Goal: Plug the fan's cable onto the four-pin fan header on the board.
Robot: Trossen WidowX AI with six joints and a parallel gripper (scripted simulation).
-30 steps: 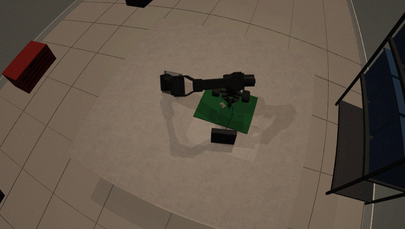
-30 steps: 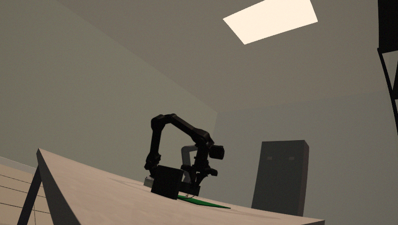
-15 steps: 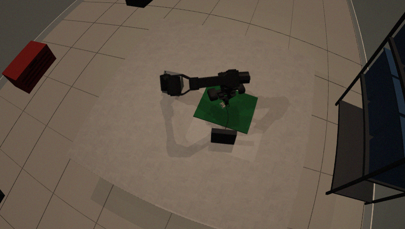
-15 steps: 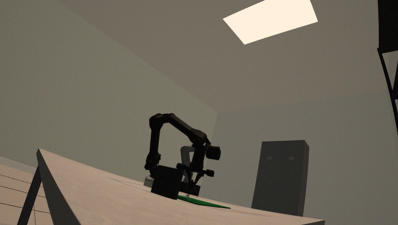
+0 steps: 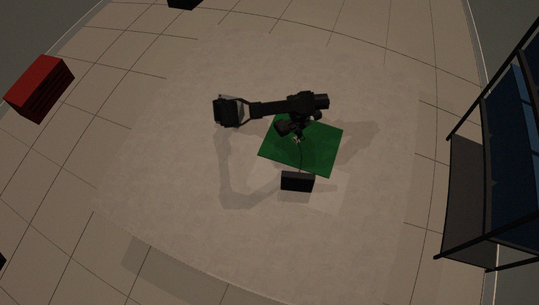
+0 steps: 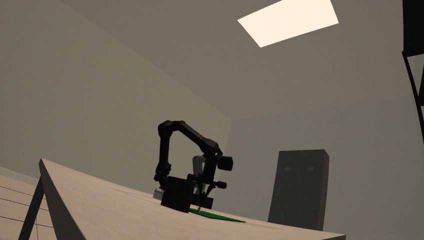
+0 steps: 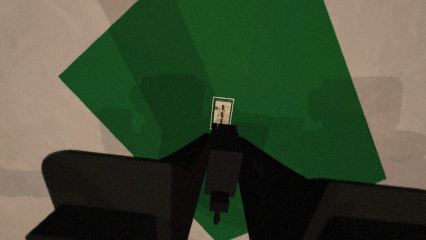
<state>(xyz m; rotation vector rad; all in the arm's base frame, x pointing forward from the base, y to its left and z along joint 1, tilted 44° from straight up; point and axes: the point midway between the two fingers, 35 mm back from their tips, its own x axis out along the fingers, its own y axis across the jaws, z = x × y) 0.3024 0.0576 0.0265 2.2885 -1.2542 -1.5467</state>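
Right now my gripper tip is 8 cm above the green board and 3 cm short of it. Round my gripper tip: black fan: 18 cm to the right, 8 cm ahead; then black fan cable plug: 1 cm ahead, 1 cm above.
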